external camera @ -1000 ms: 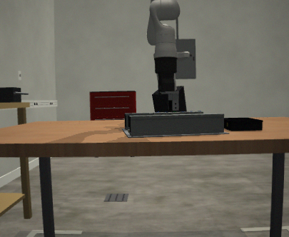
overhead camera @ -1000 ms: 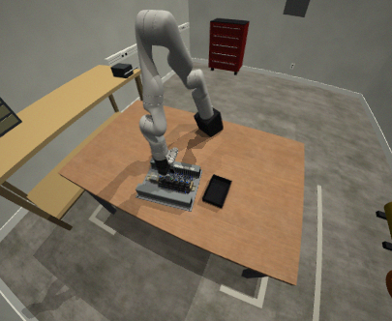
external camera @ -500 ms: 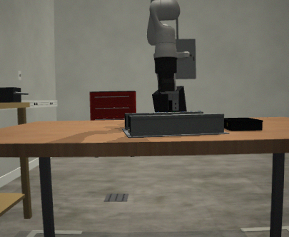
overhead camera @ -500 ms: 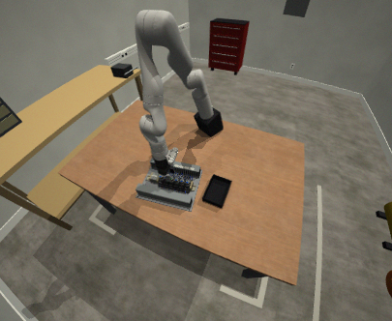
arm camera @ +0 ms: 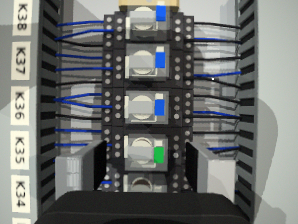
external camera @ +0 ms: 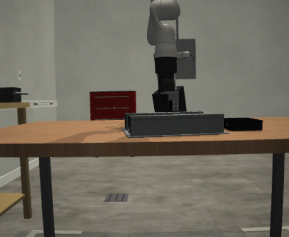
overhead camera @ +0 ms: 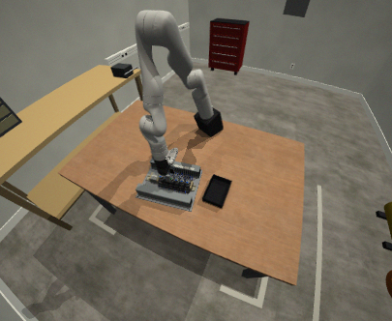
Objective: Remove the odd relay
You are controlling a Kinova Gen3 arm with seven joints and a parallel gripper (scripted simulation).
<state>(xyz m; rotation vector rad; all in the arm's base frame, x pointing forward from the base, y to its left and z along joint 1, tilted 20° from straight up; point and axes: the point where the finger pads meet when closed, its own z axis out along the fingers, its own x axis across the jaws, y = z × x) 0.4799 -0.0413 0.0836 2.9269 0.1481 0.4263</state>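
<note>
Now: hand 6 cm above the grey relay panel and 1 cm to the left of it. From my hand the other things lie so: black parts tray (25 cm to the left, 7 cm below, 3 cm behind).
</note>
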